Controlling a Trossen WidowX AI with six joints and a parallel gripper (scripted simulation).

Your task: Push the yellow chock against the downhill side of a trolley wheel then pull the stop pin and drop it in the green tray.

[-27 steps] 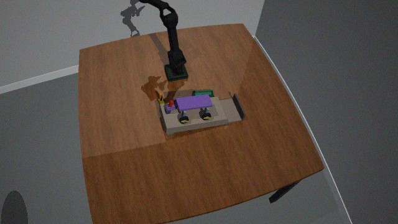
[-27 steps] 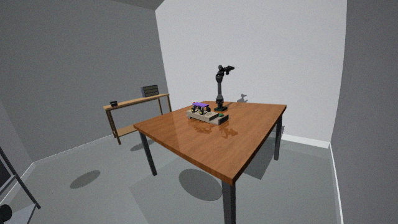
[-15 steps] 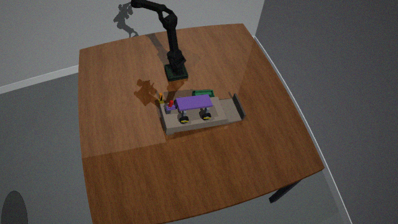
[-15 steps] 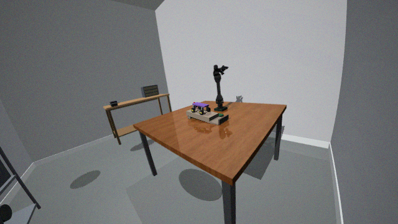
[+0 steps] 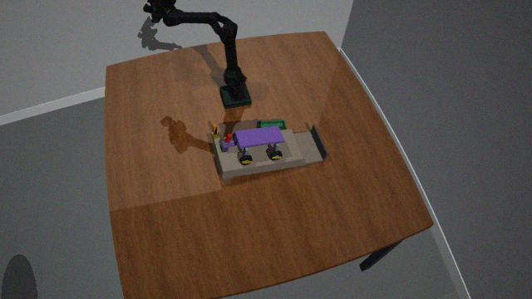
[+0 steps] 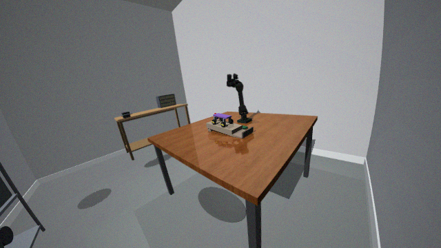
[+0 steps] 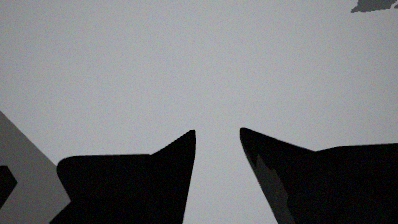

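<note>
The yellow chock is 580 mm ahead of my gripper tip, 110 mm to the left of it and 460 mm below it. From my gripper tip the other things lie so: purple-topped trolley 720 mm ahead, 220 mm to the left, 380 mm below; red-headed stop pin 690 mm ahead, 110 mm to the left, 360 mm below; green tray 610 mm ahead, 340 mm to the left, 490 mm below.
</note>
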